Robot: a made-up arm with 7 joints.
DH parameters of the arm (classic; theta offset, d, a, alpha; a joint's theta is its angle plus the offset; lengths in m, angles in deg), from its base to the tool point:
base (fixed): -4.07 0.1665 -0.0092 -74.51
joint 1: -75.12 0.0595 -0.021 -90
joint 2: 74 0.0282 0.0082 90
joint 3: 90 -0.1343 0.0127 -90
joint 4: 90 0.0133 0.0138 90
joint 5: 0 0.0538 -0.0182 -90
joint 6: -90 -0.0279 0.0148 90
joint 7: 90 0.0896 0.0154 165.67
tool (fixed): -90.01 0.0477 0 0
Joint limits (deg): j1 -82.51..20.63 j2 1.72..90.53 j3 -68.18..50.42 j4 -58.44..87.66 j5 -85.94..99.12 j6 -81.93..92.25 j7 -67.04..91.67
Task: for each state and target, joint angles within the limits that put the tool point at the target. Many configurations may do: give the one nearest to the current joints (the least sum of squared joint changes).
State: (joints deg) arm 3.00 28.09 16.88 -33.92 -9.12 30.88 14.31
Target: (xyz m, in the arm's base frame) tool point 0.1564 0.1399 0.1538
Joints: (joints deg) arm -32.71 44.23 19.38 -5.29 -9.74 45.63 7.62
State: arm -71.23 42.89 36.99 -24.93 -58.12 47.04 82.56
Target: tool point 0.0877 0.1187 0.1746
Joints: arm -56.94 18.06 37.83 -37.93 -49.09 40.47 86.68
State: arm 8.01 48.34 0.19 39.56 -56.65 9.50 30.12
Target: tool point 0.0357 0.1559 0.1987
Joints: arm 2.95 76.00 43.61 -19.10 -42.94 -10.80 33.02
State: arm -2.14 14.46 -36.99 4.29 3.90 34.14 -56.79
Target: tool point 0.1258 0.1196 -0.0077
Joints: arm -12.98 42.47 -19.21 21.73 5.29 44.08 -54.29
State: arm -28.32 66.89 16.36 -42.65 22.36 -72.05 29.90
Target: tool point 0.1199 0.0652 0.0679
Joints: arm -37.69 29.08 8.87 -25.30 68.86 -63.27 19.99
